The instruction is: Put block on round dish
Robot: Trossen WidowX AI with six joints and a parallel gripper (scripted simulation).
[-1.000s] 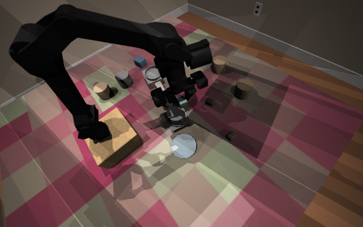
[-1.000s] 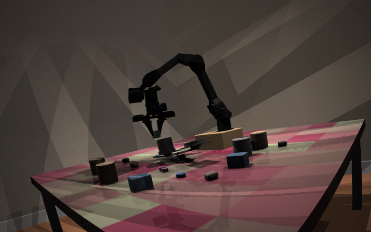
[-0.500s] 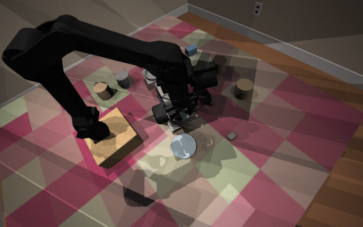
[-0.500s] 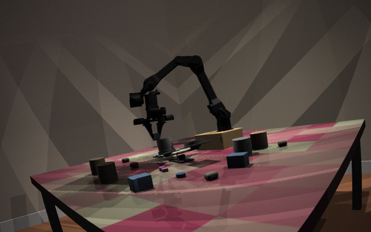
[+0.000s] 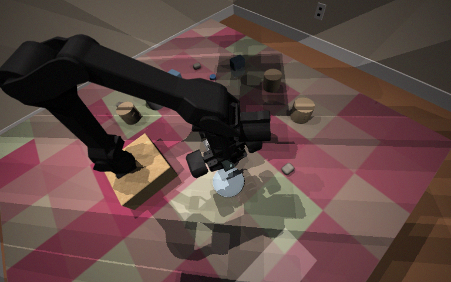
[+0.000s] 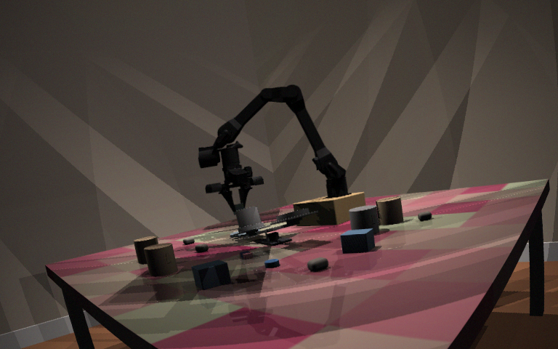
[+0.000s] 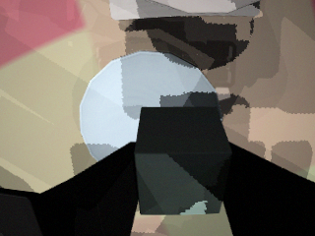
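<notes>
Now: gripper tip 80 mm above the round dish, 20 mm to the left of it and 20 mm past it. The rest, counted from my gripper tip: blue disc (450 mm to the left, 190 mm ahead, 80 mm below); then red-blue piece (300 mm to the left, 170 mm ahead, 80 mm below).
</notes>
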